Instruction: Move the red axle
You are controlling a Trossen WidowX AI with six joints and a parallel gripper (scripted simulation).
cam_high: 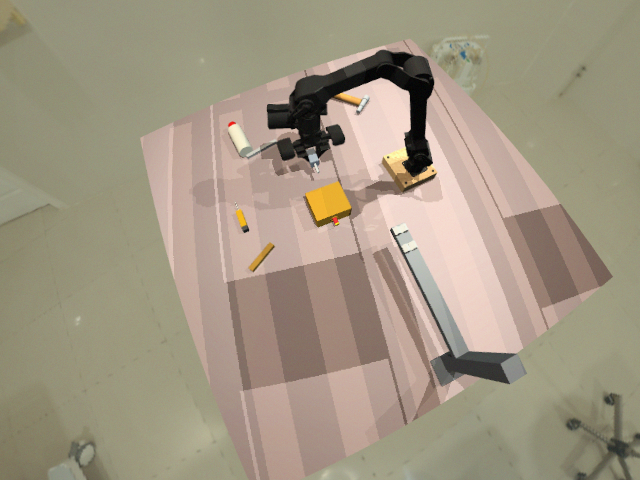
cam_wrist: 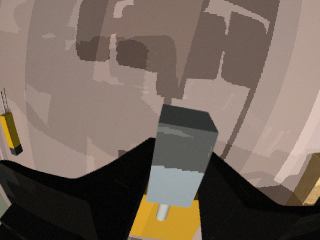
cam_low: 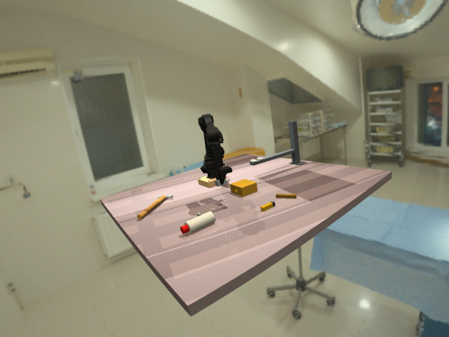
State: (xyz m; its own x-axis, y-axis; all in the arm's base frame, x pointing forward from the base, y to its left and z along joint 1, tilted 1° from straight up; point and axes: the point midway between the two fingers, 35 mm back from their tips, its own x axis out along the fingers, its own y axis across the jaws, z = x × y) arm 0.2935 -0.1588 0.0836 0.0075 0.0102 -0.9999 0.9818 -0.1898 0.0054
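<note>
Now: the yellow beam 20 mm ahead of my gripper tip, 130 mm to the left of it and 60 mm below it. Round my gripper tip: yellow screwdriver (280 mm ahead, 20 mm to the left, 80 mm below); then grey bar (110 mm ahead, 190 mm to the right, 80 mm below); then light-blue piece (20 mm to the left, 10 mm above).
</note>
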